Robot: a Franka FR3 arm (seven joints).
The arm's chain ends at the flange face. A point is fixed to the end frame.
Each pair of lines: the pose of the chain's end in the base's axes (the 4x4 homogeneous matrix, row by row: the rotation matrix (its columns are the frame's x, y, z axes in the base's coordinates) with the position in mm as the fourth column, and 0 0 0 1 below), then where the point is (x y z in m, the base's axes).
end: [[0.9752 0.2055 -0.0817 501.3], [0.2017 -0.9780 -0.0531 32.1], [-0.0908 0.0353 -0.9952 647.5], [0 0 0 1]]
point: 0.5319 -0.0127 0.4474
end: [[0.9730 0.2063 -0.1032 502.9], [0.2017 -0.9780 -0.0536 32.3], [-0.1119 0.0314 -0.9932 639.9], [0 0 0 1]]
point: 0.5292 -0.0126 0.4392
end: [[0.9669 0.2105 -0.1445 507.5], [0.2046 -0.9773 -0.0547 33.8], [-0.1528 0.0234 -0.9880 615.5], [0 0 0 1]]
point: 0.5255 -0.0111 0.4139
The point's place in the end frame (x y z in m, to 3 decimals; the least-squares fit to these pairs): 0.039 0.043 0.199
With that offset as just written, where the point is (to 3 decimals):
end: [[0.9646 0.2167 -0.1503 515.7], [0.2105 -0.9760 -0.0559 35.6], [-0.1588 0.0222 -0.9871 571.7], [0 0 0 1]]
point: 0.533 -0.009 0.370
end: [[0.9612 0.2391 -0.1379 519.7], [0.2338 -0.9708 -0.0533 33.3], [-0.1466 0.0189 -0.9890 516.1], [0 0 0 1]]
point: 0.540 -0.010 0.314
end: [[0.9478 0.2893 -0.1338 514.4], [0.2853 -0.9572 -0.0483 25.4], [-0.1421 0.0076 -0.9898 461.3], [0 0 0 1]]
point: 0.537 -0.014 0.259
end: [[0.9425 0.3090 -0.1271 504.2], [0.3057 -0.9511 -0.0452 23.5], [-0.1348 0.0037 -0.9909 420.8], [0 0 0 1]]
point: 0.529 -0.014 0.219
